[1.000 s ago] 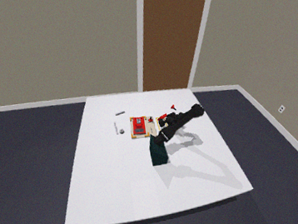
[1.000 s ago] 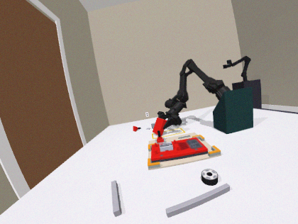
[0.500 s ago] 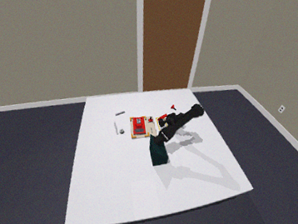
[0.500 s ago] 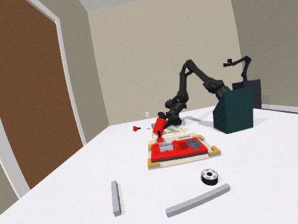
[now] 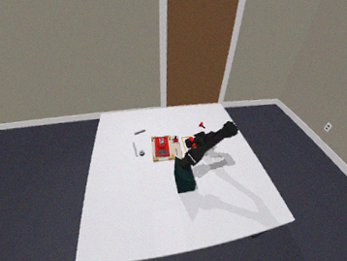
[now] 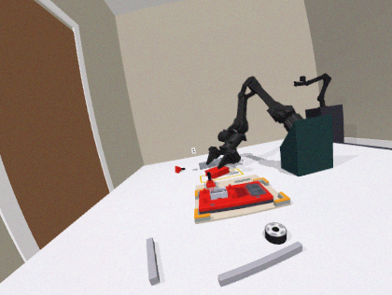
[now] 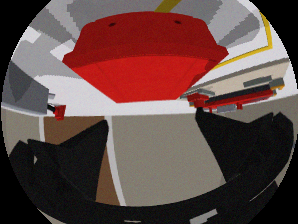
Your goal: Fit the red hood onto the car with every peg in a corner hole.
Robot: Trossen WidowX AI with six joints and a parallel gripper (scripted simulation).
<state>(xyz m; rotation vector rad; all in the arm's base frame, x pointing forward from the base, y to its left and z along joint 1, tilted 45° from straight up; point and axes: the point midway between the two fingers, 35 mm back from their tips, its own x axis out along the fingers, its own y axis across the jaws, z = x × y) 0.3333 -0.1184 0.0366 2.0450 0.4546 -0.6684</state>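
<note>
The red hood is 10 mm behind my gripper tip, 20 mm to the right of it and 20 mm below it. Also, from my gripper tip: black wheel (120 mm behind, 380 mm to the left, 40 mm below); then grey engine block (20 mm behind, 240 mm to the left, 20 mm below).
</note>
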